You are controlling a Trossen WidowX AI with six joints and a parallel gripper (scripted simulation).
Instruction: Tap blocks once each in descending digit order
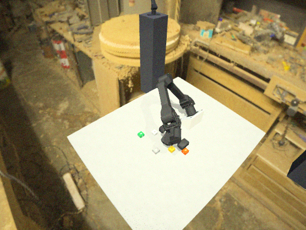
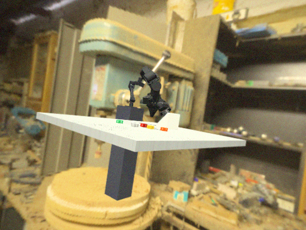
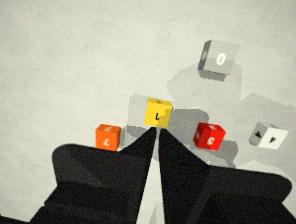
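The grey block lies 70 mm ahead of my gripper tip, 60 mm to the right of it and 60 mm below it. Round my gripper tip: yellow block (60 mm below, 10 mm behind); red block (80 mm to the right, 60 mm below, 40 mm behind); orange block (70 mm to the left, 60 mm below, 60 mm behind).
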